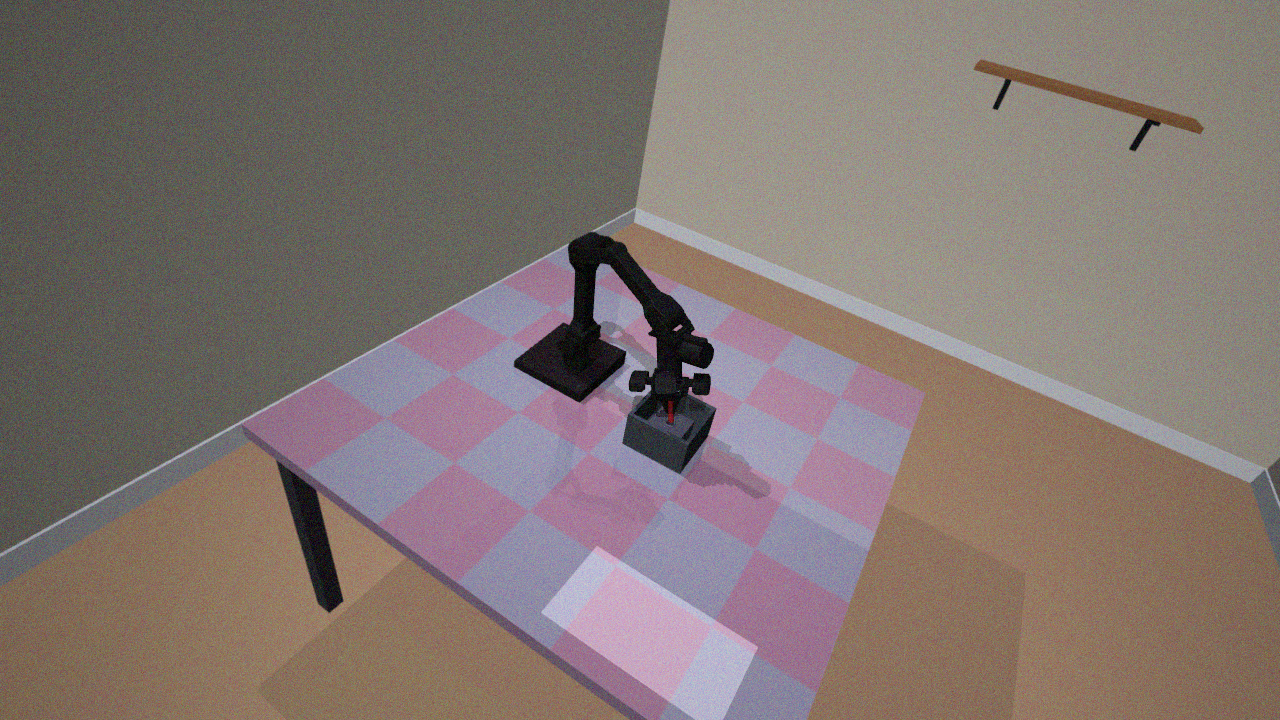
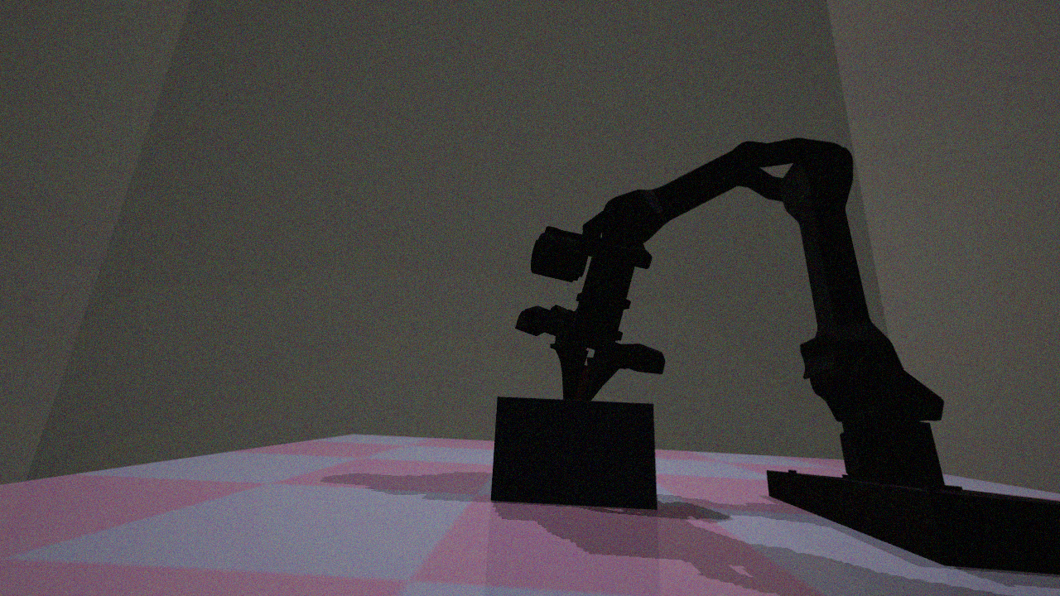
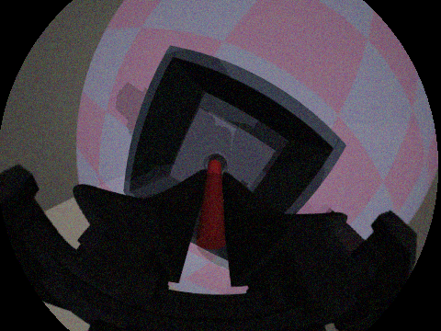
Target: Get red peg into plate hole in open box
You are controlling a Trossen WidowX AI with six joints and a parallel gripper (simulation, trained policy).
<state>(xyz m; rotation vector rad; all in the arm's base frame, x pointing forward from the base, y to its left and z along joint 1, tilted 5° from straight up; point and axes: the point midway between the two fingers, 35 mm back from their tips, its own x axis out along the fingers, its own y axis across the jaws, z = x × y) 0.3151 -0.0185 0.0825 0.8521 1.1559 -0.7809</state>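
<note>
Right now my gripper tip is 10 mm below the red peg. From my gripper tip the other things lie so: dark grey box: 60 mm below, 10 mm ahead; grey plate: 40 mm below, 10 mm ahead.
</note>
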